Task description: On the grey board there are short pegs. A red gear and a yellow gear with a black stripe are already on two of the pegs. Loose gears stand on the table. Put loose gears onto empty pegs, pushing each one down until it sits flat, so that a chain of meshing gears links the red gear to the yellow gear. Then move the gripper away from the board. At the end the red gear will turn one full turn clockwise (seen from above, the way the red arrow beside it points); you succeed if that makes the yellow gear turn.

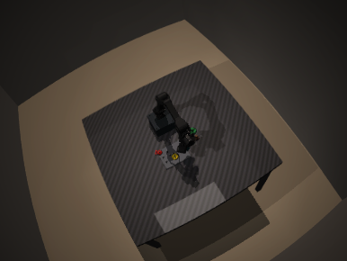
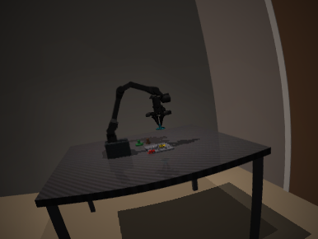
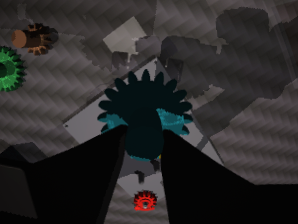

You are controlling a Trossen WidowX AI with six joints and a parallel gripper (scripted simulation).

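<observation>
The red gear lies 16 cm to the right of my gripper tip, 14 cm behind it and 13 cm below it. Round my gripper tip: brown gear (14 cm to the left, 13 cm below, 7 cm behind); then teal gear (1 cm below); then yellow gear (13 cm below, 8 cm to the right, 4 cm behind).
</observation>
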